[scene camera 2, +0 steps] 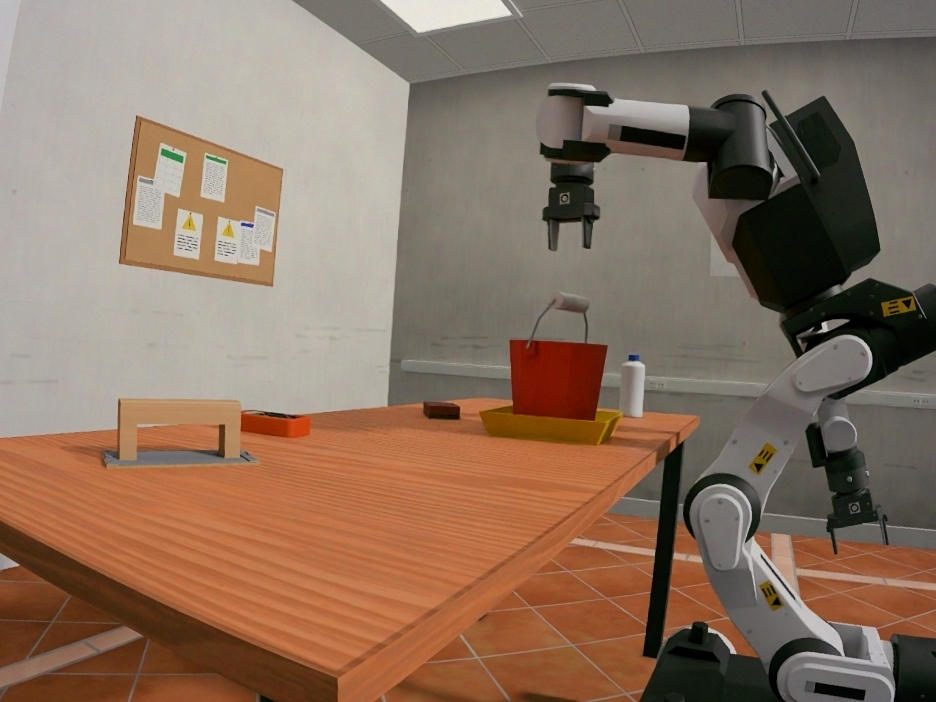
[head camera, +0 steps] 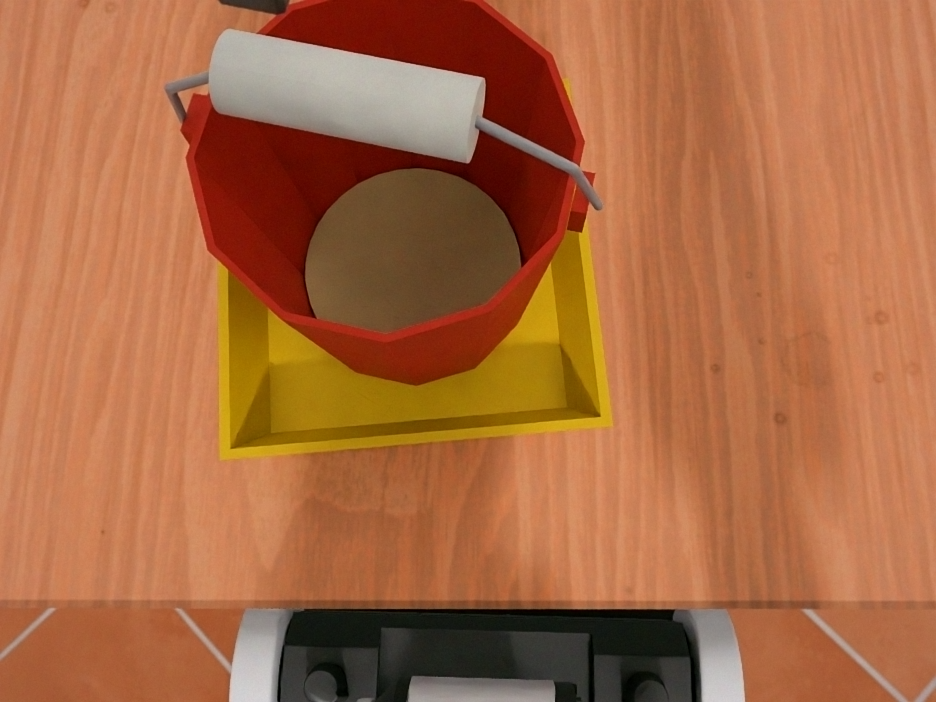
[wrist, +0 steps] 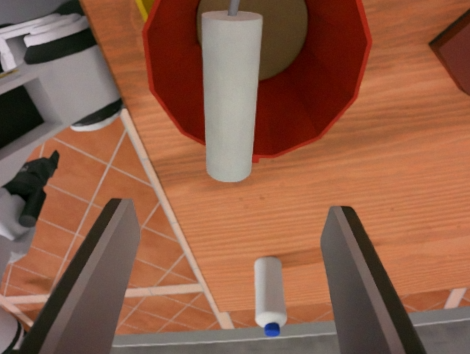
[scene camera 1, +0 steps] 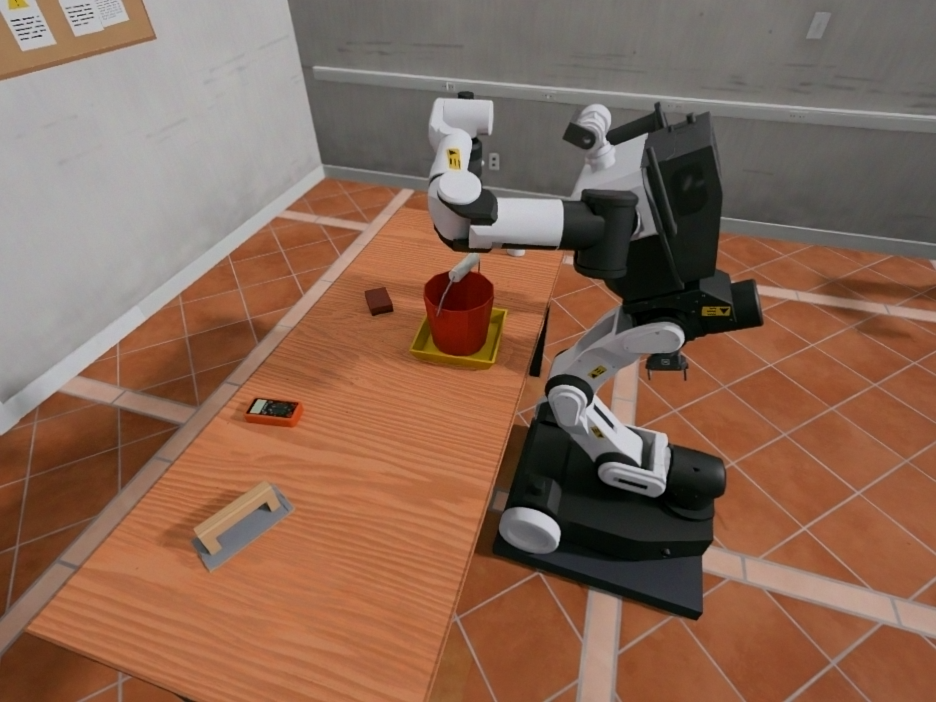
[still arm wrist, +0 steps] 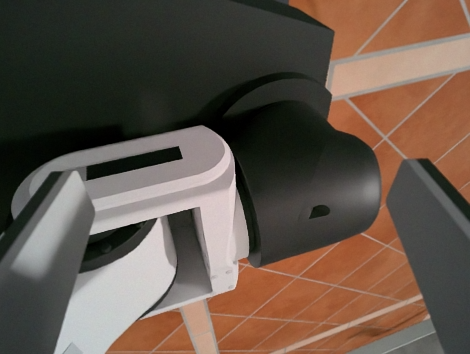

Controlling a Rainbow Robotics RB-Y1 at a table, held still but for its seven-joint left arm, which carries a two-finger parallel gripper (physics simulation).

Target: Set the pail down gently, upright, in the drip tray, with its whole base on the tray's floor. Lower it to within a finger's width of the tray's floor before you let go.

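Note:
The red pail [head camera: 412, 355] [scene camera 1: 458, 324] [scene camera 2: 557, 377] [wrist: 310, 100] stands upright inside the yellow drip tray [head camera: 415, 434] [scene camera 1: 492, 333] [scene camera 2: 544, 429]. Its base appears to rest on the tray's floor; the far side of the base is hidden in the head view. The bail is raised, with its pale grip roller [head camera: 347, 94] [scene camera 1: 464, 266] [scene camera 2: 571, 302] [wrist: 231, 95] above the rim. My gripper [scene camera 2: 568, 247] [wrist: 231, 204] is open and empty. It hangs fingers down above the roller, clear of it. A dark finger part shows at the head view's top edge.
A white bottle [scene camera 1: 515, 252] [scene camera 2: 632, 389] [wrist: 269, 292] with a blue cap stands beyond the tray. A dark red block [scene camera 1: 378, 300] [scene camera 2: 440, 410] [wrist: 457, 55] lies near the pail. An orange multimeter [scene camera 1: 273, 411] [scene camera 2: 275, 424] and a wooden-handled float [scene camera 1: 236, 516] [scene camera 2: 177, 411] lie farther along the table.

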